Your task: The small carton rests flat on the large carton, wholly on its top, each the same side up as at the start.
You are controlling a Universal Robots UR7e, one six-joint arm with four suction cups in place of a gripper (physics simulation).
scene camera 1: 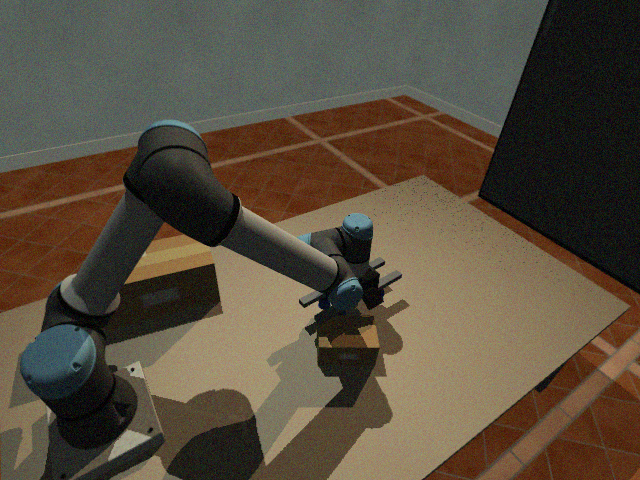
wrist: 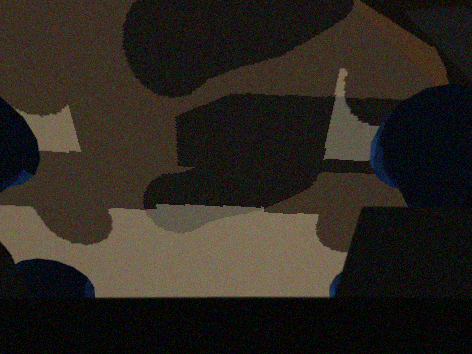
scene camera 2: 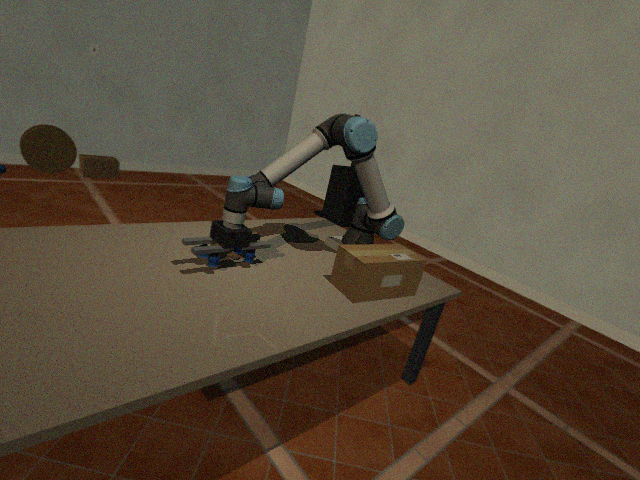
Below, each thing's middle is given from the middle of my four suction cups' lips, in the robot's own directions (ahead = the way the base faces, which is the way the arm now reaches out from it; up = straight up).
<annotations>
I see the small carton (scene camera 1: 344, 339) 90 mm behind my suction cup, 110 mm to the right of it and 10 mm below it. From my suction cup the other things lie so: large carton (scene camera 1: 174, 274) (450 mm behind, 310 mm to the left, 30 mm above).
</annotations>
